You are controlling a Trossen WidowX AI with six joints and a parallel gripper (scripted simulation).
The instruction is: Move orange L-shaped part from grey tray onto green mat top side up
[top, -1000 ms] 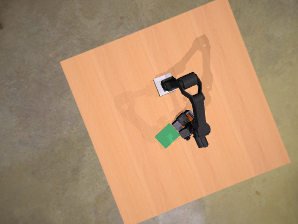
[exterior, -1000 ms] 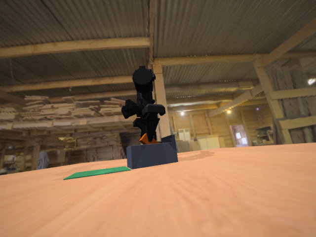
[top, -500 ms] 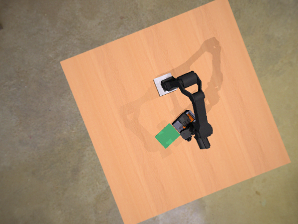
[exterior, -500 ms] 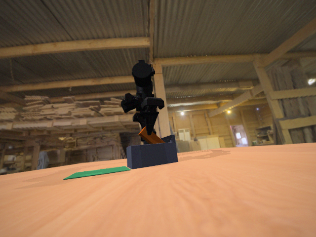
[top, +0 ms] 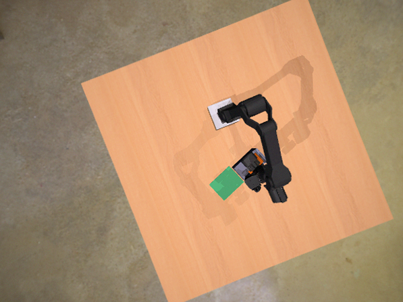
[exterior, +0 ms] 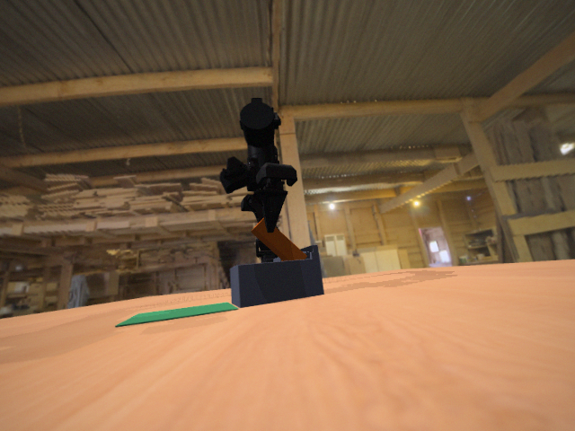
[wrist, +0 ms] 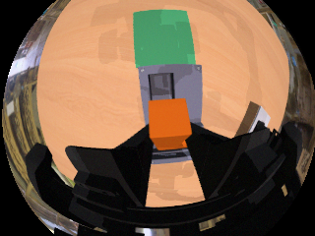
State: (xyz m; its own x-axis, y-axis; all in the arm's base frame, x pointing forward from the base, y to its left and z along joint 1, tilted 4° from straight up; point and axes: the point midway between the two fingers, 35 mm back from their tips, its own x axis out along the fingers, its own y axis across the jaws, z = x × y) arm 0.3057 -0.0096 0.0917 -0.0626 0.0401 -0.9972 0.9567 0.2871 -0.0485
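The green mat is 140 mm to the right of my gripper tip, 130 mm below it and 30 mm ahead of it. From my gripper tip the other things lie so: orange L-shaped part (30 mm to the left, 30 mm below, 20 mm behind).
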